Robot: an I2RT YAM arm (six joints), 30 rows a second.
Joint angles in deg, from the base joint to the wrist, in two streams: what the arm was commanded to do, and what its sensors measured. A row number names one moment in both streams.
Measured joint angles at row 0:
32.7 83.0 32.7 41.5 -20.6 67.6
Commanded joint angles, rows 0 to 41:
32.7 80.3 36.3 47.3 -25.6 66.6
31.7 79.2 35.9 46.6 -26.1 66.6
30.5 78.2 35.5 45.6 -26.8 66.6
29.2 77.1 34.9 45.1 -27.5 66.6
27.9 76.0 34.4 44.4 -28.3 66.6
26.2 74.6 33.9 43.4 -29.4 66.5
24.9 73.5 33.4 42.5 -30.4 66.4
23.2 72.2 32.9 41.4 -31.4 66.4
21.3 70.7 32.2 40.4 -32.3 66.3
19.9 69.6 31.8 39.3 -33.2 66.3
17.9 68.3 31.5 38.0 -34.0 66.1
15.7 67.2 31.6 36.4 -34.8 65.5
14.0 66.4 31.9 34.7 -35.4 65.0
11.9 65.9 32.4 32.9 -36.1 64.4
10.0 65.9 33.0 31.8 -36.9 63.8
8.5 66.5 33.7 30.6 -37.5 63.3
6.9 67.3 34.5 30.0 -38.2 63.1
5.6 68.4 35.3 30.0 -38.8 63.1
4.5 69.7 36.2 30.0 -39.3 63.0
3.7 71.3 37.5 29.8 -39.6 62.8
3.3 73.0 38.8 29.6 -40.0 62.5
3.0 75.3 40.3 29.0 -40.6 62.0
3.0 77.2 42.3 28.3 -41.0 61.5
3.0 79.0 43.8 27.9 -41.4 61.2
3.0 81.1 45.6 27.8 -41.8 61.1
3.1 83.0 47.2 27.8 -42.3 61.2
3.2 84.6 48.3 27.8 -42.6 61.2
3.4 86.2 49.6 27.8 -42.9 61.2
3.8 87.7 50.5 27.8 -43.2 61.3
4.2 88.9 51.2 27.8 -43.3 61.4
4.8 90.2 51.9 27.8 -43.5 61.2
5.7 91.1 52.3 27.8 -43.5 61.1
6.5 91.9 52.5 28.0 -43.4 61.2
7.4 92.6 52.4 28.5 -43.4 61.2
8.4 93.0 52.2 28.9 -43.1 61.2
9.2 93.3 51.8 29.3 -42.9 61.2
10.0 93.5 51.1 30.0 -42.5 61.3
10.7 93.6 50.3 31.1 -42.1 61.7
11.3 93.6 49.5 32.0 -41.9 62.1
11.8 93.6 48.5 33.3 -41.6 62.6
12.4 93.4 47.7 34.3 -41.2 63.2
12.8 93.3 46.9 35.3 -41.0 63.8
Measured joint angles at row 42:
10.0 93.5 49.2 32.3 -38.9 62.4
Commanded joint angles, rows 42 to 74:
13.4 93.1 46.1 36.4 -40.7 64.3
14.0 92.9 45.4 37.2 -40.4 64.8
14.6 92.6 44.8 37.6 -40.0 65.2
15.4 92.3 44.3 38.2 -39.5 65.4
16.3 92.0 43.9 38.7 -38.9 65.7
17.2 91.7 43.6 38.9 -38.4 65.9
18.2 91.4 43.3 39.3 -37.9 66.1
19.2 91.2 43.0 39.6 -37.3 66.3
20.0 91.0 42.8 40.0 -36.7 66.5
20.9 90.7 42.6 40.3 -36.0 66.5
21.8 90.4 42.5 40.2 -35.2 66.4
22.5 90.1 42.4 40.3 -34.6 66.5
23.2 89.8 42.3 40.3 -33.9 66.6
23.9 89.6 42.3 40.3 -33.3 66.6
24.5 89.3 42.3 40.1 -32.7 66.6
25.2 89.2 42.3 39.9 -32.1 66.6
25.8 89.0 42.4 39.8 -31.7 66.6
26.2 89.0 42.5 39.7 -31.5 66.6
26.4 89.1 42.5 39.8 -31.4 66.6
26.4 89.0 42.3 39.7 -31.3 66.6
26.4 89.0 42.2 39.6 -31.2 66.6
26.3 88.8 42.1 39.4 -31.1 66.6
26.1 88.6 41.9 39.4 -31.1 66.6
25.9 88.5 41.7 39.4 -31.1 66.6
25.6 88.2 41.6 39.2 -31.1 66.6
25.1 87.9 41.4 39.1 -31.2 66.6
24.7 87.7 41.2 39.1 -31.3 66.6
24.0 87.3 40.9 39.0 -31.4 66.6
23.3 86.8 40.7 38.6 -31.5 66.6
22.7 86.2 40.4 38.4 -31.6 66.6
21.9 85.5 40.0 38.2 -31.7 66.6
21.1 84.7 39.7 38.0 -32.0 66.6
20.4 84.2 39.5 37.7 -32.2 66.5
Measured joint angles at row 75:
21.1 86.2 40.3 38.6 -26.7 65.6
